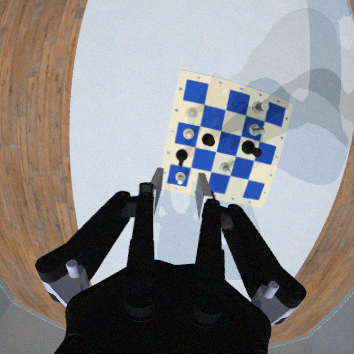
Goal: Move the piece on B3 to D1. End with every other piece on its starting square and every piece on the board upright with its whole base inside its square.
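Frame: origin at the arm's base, x back, y right, z up, level; centimetres.
Where they show: gripper, fingertip midpoint: (179, 180).
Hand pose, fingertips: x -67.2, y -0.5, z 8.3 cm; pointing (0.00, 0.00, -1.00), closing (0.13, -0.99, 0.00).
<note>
Each offset is from my fingertips to the top centre of the thing. "spot": to the spot under its first point. Level surfaces: height alone.
A black piece {dx +0.6, dy +0.0, dz -7.3 cm} (181, 155) stands on D1 of the blue and cream board {dx +4.8, dy -7.6, dz -11.3 cm} (195, 91); it looks upright, with its base inside the square. B3 {spot: dx +8.9, dy -7.3, dz -11.3 cm} (233, 121) holds no piece. My gripper (179, 180) is partly open and empty, its fingertips apart on either side of the light piece {dx -3.3, dy -0.7, dz -8.1 cm} (180, 176) on E1 as seen from above. Light pieces stand on B1 {dx +8.2, dy +0.3, dz -6.9 cm} (192, 113), C1 {dx +4.6, dy -0.2, dz -8.1 cm} (188, 133), D3 {dx +0.5, dy -8.1, dz -8.1 cm} (226, 167), A4 {dx +12.8, dy -10.8, dz -7.9 cm} (258, 106) and B4 {dx +8.7, dy -11.3, dz -7.3 cm} (256, 130). Other black pieces stand on C2 {dx +4.6, dy -3.7, dz -7.9 cm} (208, 139) and C4 {dx +5.3, dy -11.3, dz -6.0 cm} (248, 147).
The board lies turned slightly on a pale table top {dz -11.9 cm} (120, 110). Wooden floor (35, 125) shows beyond the table's curved edges. Shadows fall over the board's right side. Neighbouring pieces on C1, C2 and E1 stand close around D1.
</note>
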